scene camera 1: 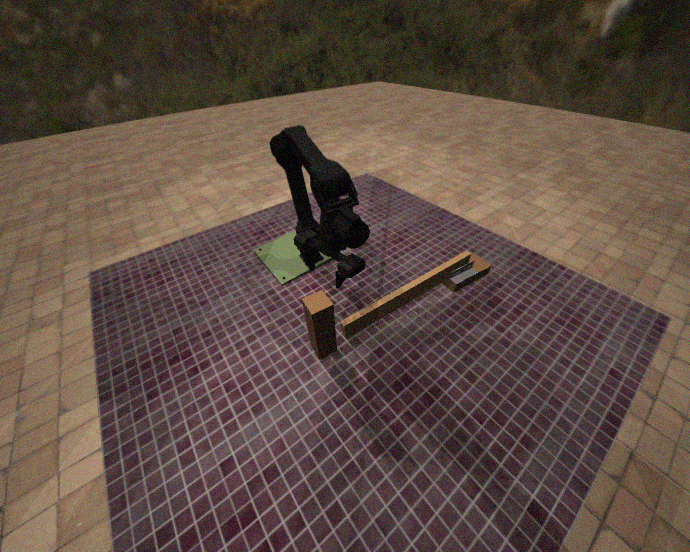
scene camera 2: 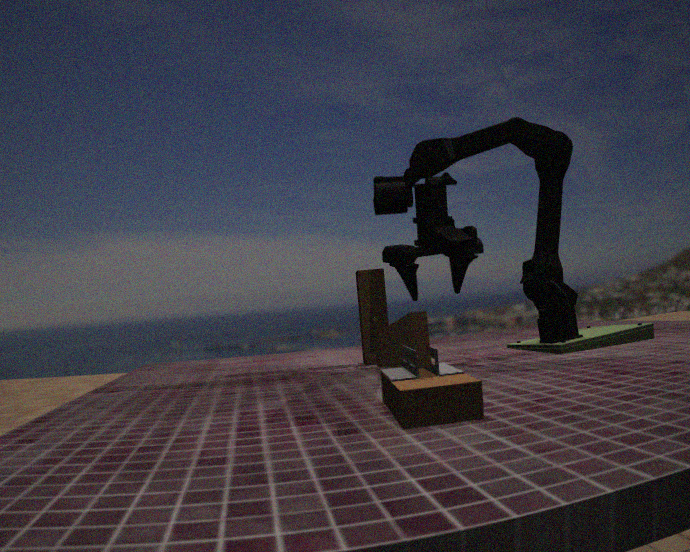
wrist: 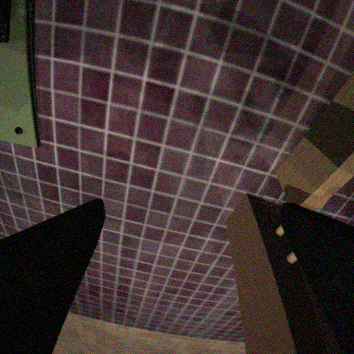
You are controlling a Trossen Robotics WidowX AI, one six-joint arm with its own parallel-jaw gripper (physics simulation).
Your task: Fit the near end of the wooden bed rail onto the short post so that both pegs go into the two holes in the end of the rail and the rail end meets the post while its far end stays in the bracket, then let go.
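Where they show: gripper, fingertip midpoint: (scene camera 1: 324, 279) (scene camera 2: 436, 296) (wrist: 194, 209); arm's base, link origin: (scene camera 2: 560, 339).
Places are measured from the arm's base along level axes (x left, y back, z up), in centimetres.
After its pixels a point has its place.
The wooden bed rail (scene camera 1: 407, 292) @[y -33.8, x 13.3, z 5.3 cm] (scene camera 2: 419, 334) @[y -33.1, x 37.3, z 6.3 cm] (wrist: 331, 186) @[y -33.0, x -3.0, z 4.7 cm] lies with its far end in the bracket (scene camera 1: 481, 268) @[y -36.0, x 42.2, z 2.0 cm] (scene camera 2: 440, 400) @[y -33.1, x 46.1, z 0.7 cm]. Its near end is beside the upright short post (scene camera 1: 320, 326) @[y -35.6, x -13.4, z 11.4 cm] (scene camera 2: 371, 316) @[y -33.7, x -9.8, z 7.6 cm] (wrist: 261, 282) @[y -30.6, x -11.4, z 8.9 cm], with a small gap showing in scene camera 1. Two light pegs (wrist: 280, 230) @[y -32.9, x -9.3, z 4.1 cm] stick out of the post's dark side face in the wrist view. The holes in the rail end are not visible. My gripper (scene camera 1: 325, 276) @[y -21.9, x -5.3, z 10.1 cm] (scene camera 2: 436, 295) @[y -21.9, x -5.3, z 10.1 cm] (wrist: 194, 209) @[y -21.9, x -5.3, z 10.1 cm] is open and empty, above the mat on the base side of the post. In the wrist view, its right finger partly covers the post and hides the rail's near end.
The green base plate (scene camera 1: 280, 261) @[y 3.7, x -10.0, z -0.1 cm] (scene camera 2: 618, 335) @[y 8.9, x 6.2, z 0.0 cm] (wrist: 17, 100) @[y -4.2, x -8.5, z -0.6 cm] carries the arm and lies behind the post in scene camera 1. A purple tiled mat (scene camera 1: 241, 414) @[y -38.4, x -35.1, z -1.6 cm] (scene camera 2: 241, 460) @[y -50.6, x 52.3, z -1.6 cm] (wrist: 165, 115) @[y -18.8, x -5.1, z -1.6 cm] lies under everything, with pale paving (scene camera 1: 51, 230) around it.
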